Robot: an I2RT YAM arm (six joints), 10 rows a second.
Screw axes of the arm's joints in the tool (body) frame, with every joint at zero. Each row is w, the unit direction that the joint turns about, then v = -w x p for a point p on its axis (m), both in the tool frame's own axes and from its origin. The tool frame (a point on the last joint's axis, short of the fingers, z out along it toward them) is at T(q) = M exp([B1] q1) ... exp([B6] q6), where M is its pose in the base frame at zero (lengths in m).
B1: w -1 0 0 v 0.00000 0.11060 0.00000
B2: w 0 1 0 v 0.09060 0.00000 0.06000
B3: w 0 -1 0 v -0.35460 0.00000 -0.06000
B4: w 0 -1 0 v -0.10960 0.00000 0.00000
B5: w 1 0 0 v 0.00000 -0.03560 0.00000
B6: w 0 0 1 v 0.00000 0.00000 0.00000
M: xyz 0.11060 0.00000 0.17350 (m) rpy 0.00 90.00 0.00 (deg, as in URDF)
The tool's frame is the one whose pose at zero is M.
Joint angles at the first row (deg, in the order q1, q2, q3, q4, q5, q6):
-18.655 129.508 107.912 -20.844 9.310 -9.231
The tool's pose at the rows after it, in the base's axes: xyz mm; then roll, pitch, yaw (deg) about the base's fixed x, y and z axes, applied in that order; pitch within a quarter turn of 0, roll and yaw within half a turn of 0:
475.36 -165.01 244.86 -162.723 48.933 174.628
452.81 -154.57 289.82 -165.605 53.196 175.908
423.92 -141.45 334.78 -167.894 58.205 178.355
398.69 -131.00 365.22 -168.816 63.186 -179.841
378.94 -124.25 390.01 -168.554 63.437 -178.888
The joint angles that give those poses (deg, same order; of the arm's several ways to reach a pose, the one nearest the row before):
-18.641 123.816 105.766 -21.160 7.113 -8.740
-18.653 116.322 103.319 -22.509 2.616 -8.672
-18.646 108.145 100.507 -23.402 -2.432 -8.870
-18.670 101.553 97.315 -22.167 -5.681 -8.413
-18.720 97.931 98.697 -26.934 -6.358 -8.781

